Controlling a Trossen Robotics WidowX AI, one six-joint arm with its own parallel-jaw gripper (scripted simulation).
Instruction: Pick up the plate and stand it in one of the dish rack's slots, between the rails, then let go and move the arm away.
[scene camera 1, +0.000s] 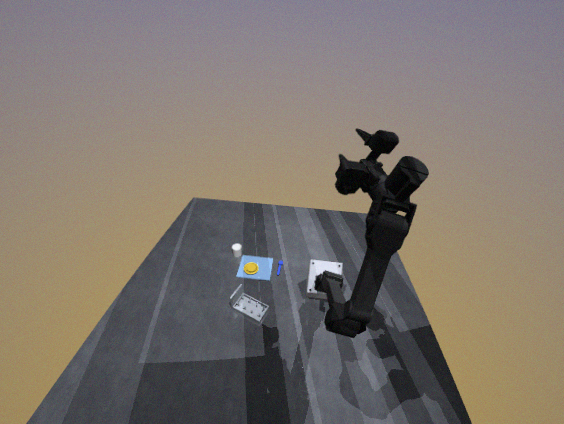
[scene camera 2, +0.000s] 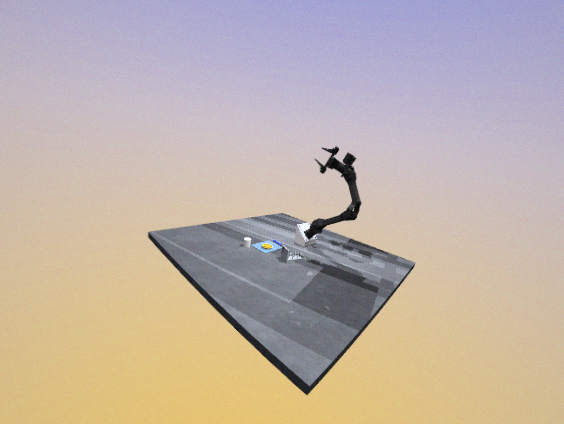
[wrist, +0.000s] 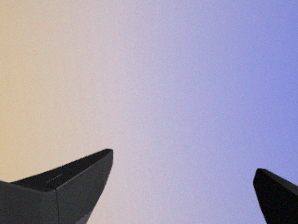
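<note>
My gripper (scene camera 1: 348, 142) is open and holds nothing, and I see the gripper (wrist: 183, 166) from the wrist as well. There is also a grey dish rack (scene camera 1: 248, 306), though in the wrist view the rack is out of frame.
</note>
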